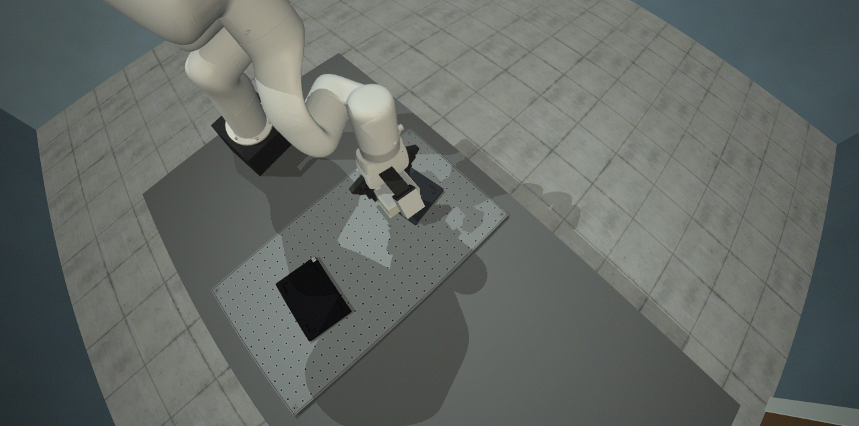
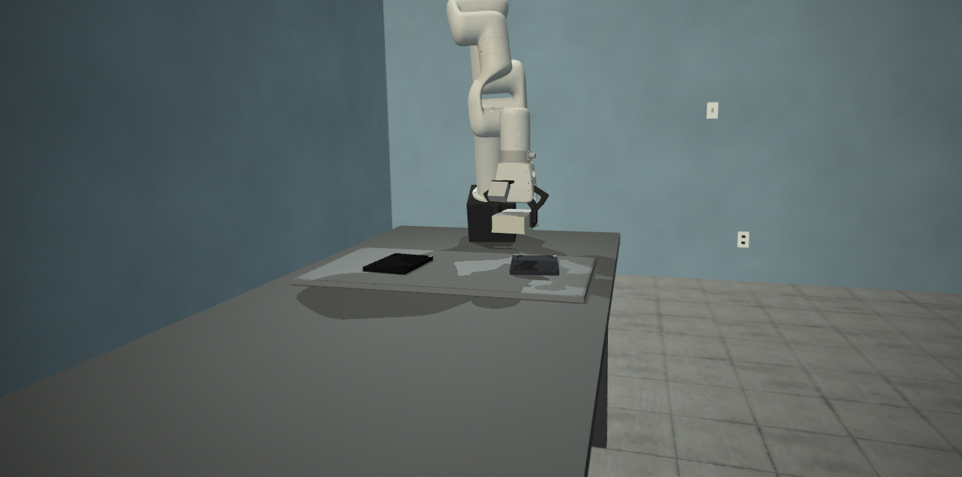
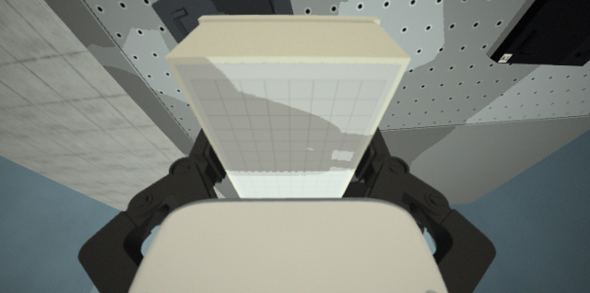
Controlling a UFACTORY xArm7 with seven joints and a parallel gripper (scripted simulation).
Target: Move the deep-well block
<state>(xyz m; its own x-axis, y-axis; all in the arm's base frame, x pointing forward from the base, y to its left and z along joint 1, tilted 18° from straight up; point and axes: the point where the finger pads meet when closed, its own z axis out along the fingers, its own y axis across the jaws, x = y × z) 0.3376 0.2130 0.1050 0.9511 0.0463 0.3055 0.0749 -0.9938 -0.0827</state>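
Now: the black plate nest N2 100 mm ahead of my hand, 290 mm to the right of it and 110 mm below it. Also, from my hand: dark plate nest N1: 20 mm behind, 40 mm to the left, 110 mm below; cream 96-well deep-well block: right at my hand.
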